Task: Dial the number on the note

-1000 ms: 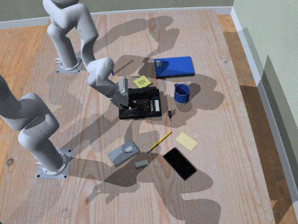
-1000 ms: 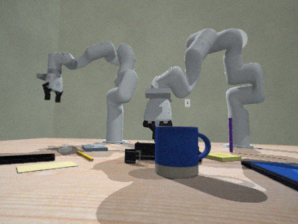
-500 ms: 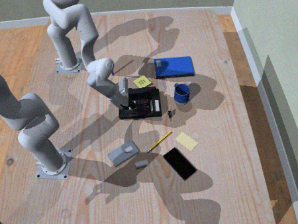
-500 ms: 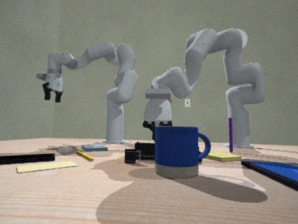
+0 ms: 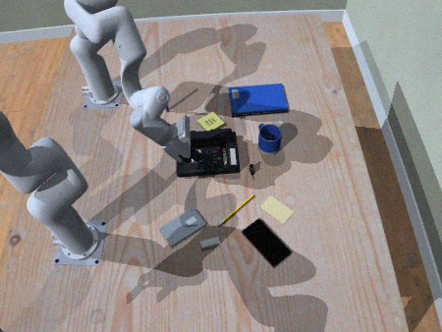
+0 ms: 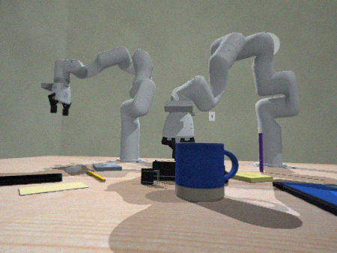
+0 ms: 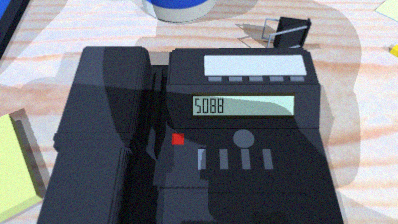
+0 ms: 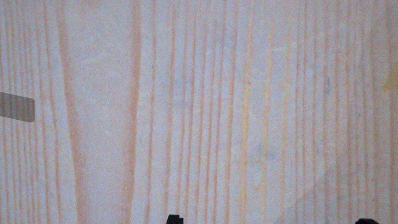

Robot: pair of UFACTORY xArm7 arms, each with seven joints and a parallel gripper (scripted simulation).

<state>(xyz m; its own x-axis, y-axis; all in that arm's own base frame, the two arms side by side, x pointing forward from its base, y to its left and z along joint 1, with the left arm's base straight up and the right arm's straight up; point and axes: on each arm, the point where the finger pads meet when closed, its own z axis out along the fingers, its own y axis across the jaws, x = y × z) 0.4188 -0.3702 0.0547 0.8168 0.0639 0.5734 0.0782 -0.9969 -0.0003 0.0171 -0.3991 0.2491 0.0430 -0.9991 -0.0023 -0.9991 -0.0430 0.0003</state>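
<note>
Now: left hand 90 mm to the right of the handset, 30 mm short of it and 10 mm above it. From my left hand the other things lie so: binder clip (190 mm ahead, 40 mm to the right, 40 mm below); purple stick (270 mm to the left, 120 mm behind, 10 mm above); yellow note (190 mm to the left, 50 mm below, 50 mm ahead).
</note>
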